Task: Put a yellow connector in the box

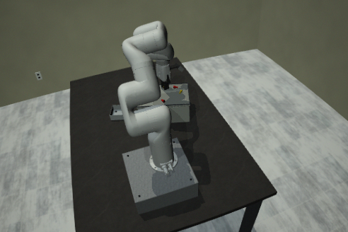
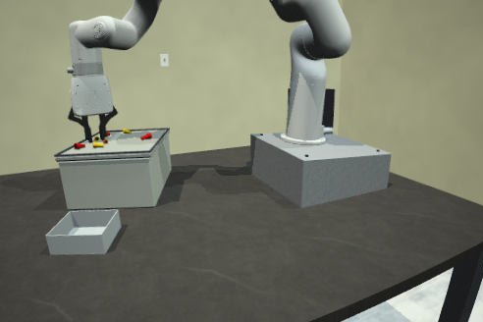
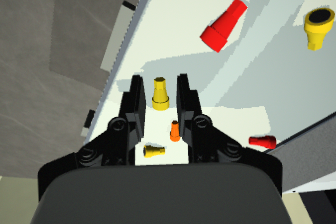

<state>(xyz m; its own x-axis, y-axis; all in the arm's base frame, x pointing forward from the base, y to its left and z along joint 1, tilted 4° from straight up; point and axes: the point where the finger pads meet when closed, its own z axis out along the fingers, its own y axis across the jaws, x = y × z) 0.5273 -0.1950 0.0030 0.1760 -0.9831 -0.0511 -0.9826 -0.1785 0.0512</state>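
My hand is 20 mm past the orange connector, 50 mm to the right of it and 20 mm above it. Round my hand: grey tool case: 60 mm behind, 30 mm to the left, 60 mm below.
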